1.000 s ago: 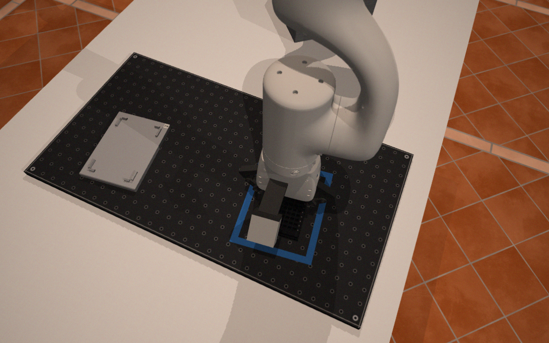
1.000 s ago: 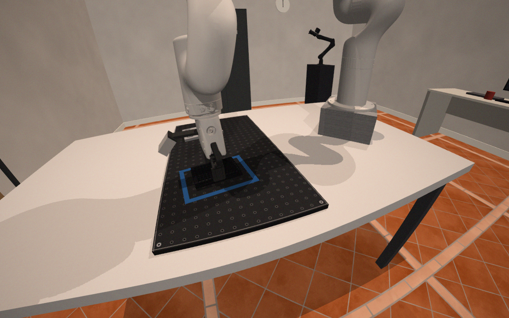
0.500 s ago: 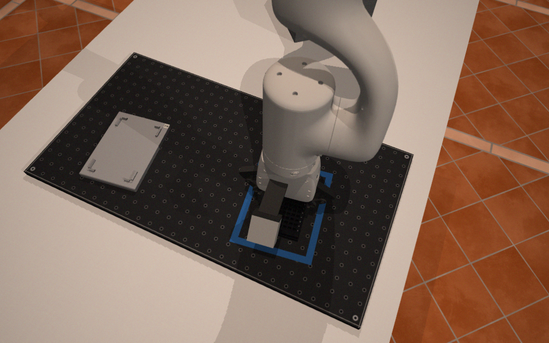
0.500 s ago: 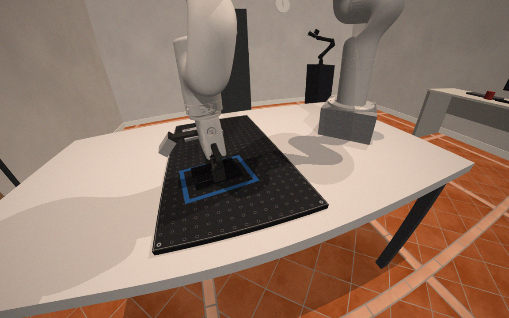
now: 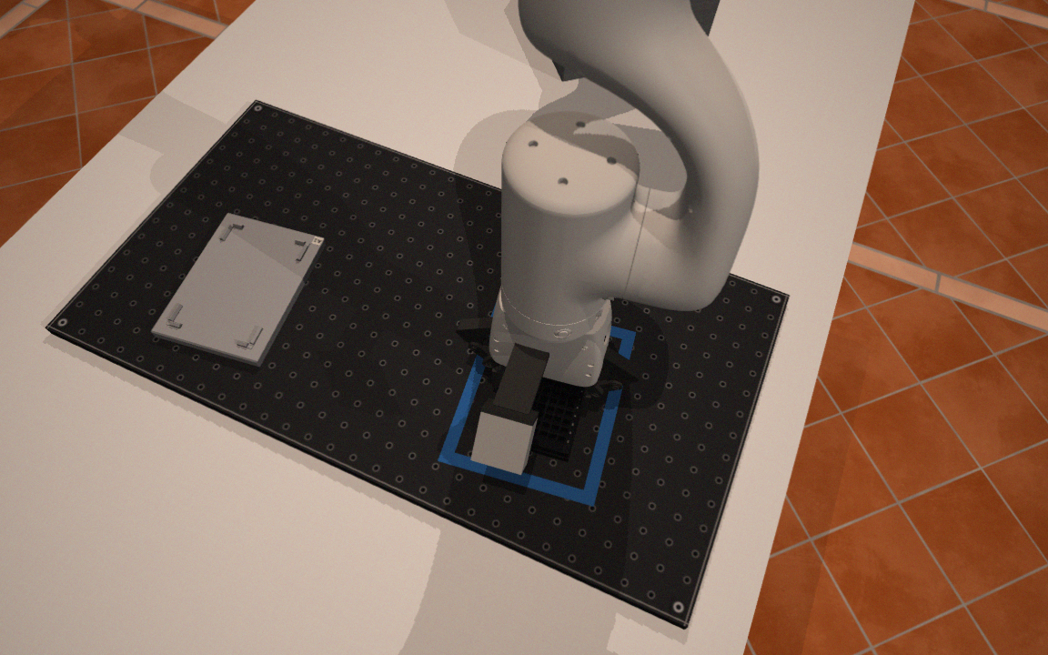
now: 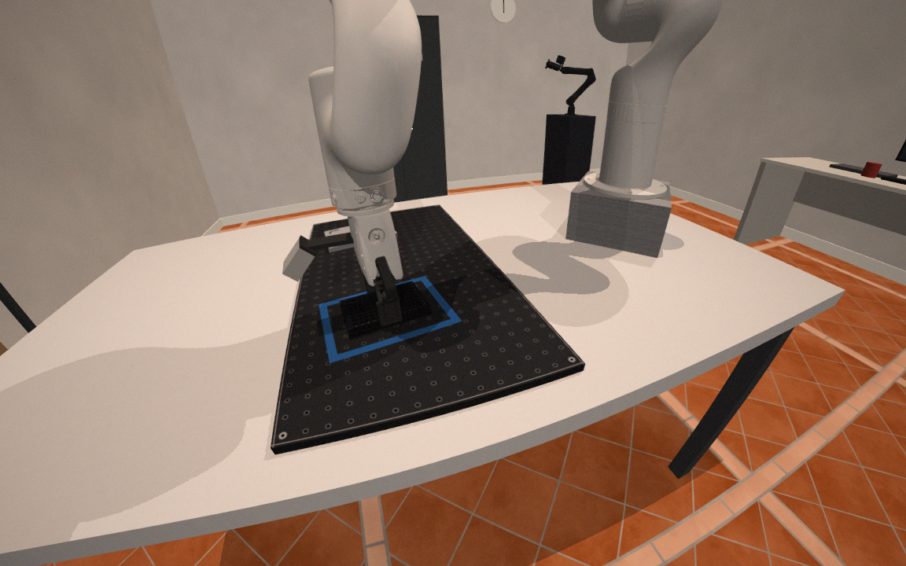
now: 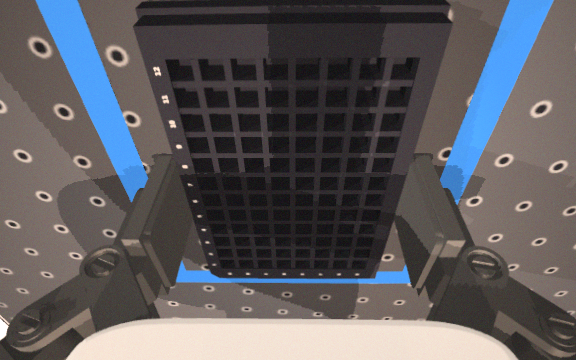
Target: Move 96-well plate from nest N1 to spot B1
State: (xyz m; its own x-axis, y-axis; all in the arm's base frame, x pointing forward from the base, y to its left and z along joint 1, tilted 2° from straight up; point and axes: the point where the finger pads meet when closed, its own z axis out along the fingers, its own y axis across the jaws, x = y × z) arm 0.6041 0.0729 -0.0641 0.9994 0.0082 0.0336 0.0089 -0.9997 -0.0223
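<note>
My hand is 1 cm above the black 96-well plate. From my hand the other things lie so: grey plate nest N1 (2 cm behind, 34 cm to the right, 2 cm below).
</note>
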